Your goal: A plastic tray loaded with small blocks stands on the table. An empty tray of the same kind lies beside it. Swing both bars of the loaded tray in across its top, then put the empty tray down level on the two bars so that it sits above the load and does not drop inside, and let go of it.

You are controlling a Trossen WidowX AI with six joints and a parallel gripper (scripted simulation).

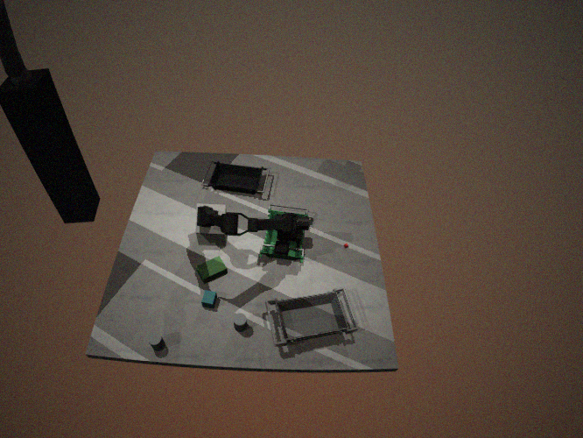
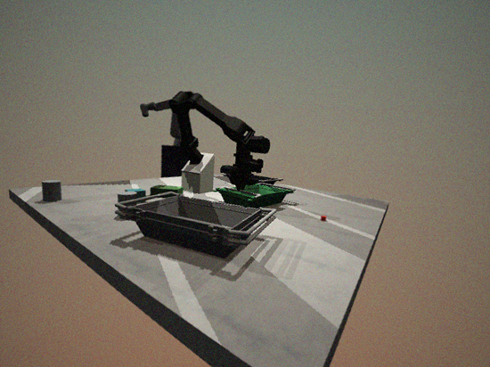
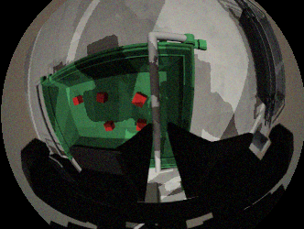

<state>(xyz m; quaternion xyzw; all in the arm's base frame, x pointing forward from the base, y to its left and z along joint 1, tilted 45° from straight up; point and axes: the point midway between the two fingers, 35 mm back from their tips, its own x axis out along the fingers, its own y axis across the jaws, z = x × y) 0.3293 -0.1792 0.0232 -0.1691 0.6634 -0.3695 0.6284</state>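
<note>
My gripper tip is 190 mm past the dark tray, 510 mm to the right of it and 20 mm above it. The rest, counted from my gripper tip: teal cube: 350 mm behind, 220 mm to the right, 40 mm below; green block: 330 mm behind, 70 mm to the right, 40 mm below.
</note>
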